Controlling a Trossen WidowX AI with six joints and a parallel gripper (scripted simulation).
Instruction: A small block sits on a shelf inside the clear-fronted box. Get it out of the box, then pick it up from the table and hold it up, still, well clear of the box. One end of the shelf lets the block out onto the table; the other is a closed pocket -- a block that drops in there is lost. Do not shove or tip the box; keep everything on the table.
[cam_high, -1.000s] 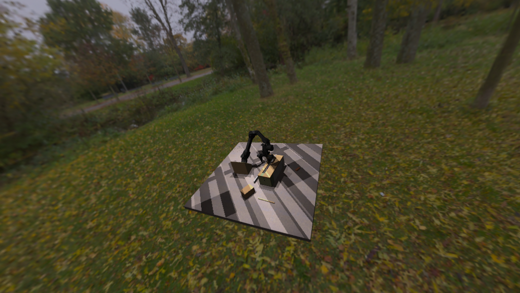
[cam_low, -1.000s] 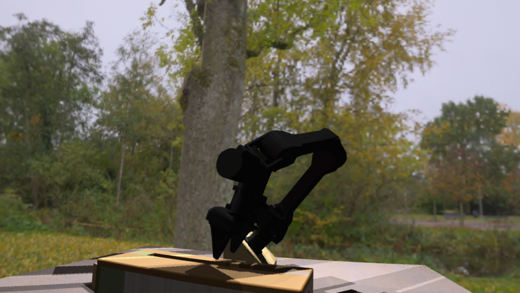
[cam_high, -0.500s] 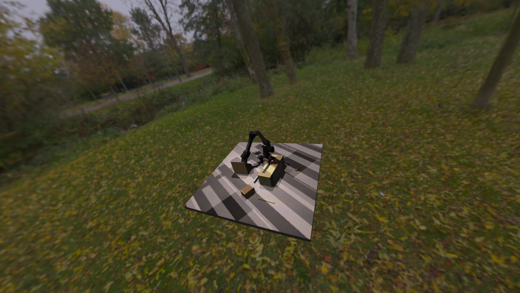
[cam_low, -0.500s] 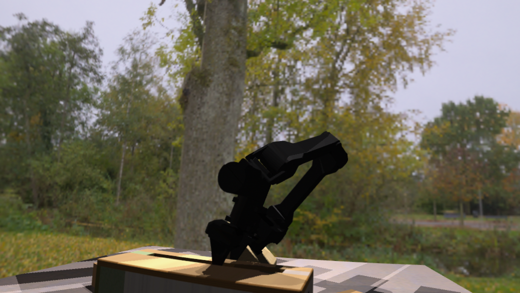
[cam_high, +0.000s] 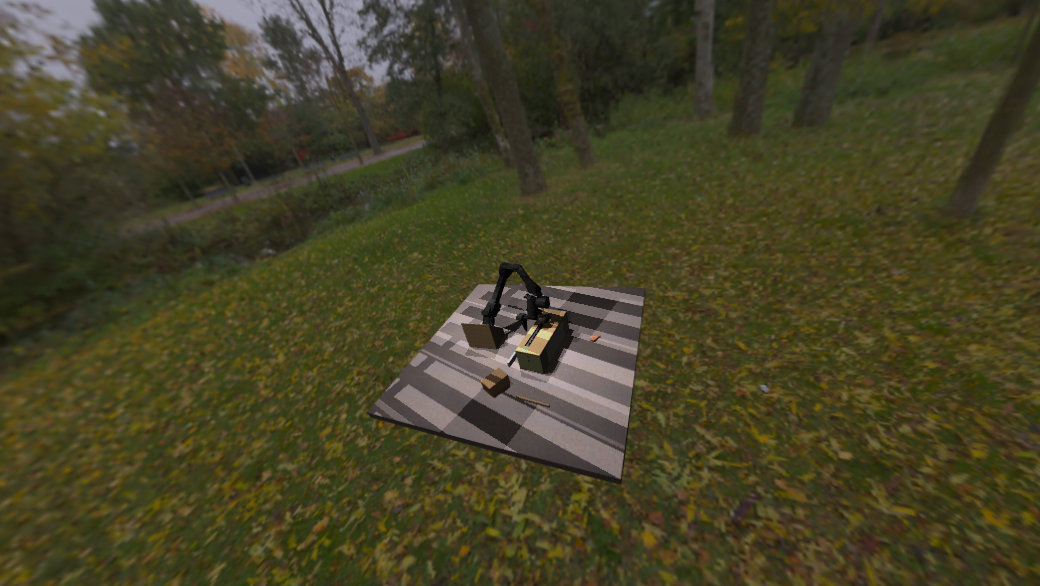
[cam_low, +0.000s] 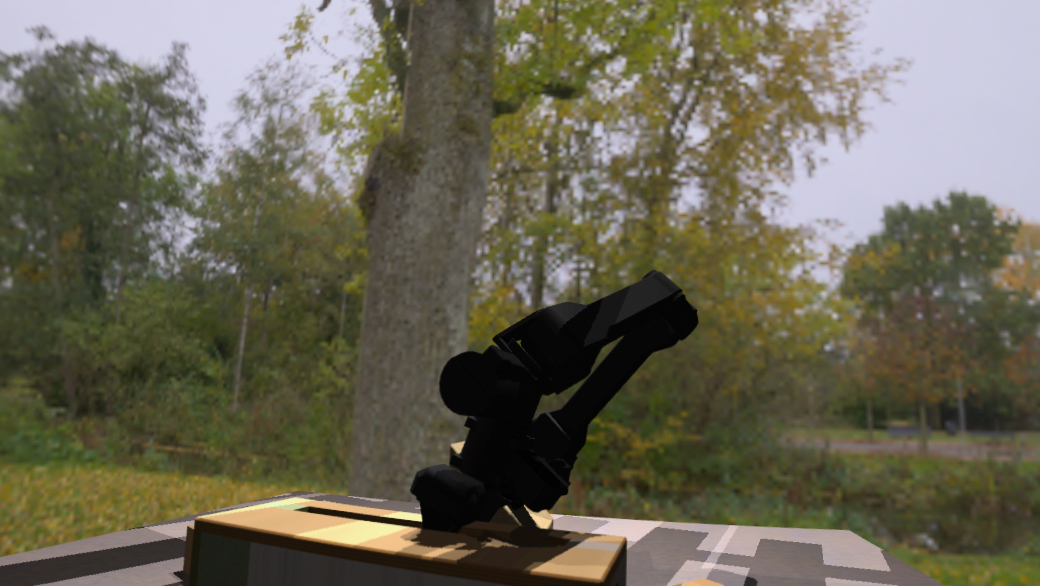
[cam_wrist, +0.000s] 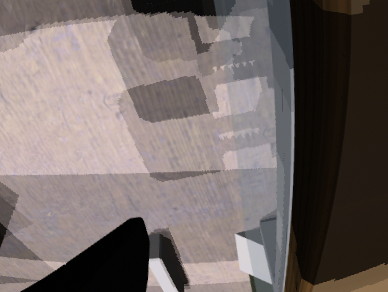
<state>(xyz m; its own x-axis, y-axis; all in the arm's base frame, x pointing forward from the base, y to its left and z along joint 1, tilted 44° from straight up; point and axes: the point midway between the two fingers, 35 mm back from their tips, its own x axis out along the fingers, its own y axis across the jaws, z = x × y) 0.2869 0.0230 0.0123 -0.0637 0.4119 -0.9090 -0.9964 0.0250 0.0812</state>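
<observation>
Now: the wooden box 30 mm ahead of my gripper tip, 10 mm to the right of it and 30 mm below it. The rest, counted from my gripper tip: orange piece: 330 mm ahead, 100 mm to the left, 80 mm below; tan cube: 80 mm behind, 260 mm to the left, 60 mm below; purple block: 40 mm ahead, 40 mm to the right.
</observation>
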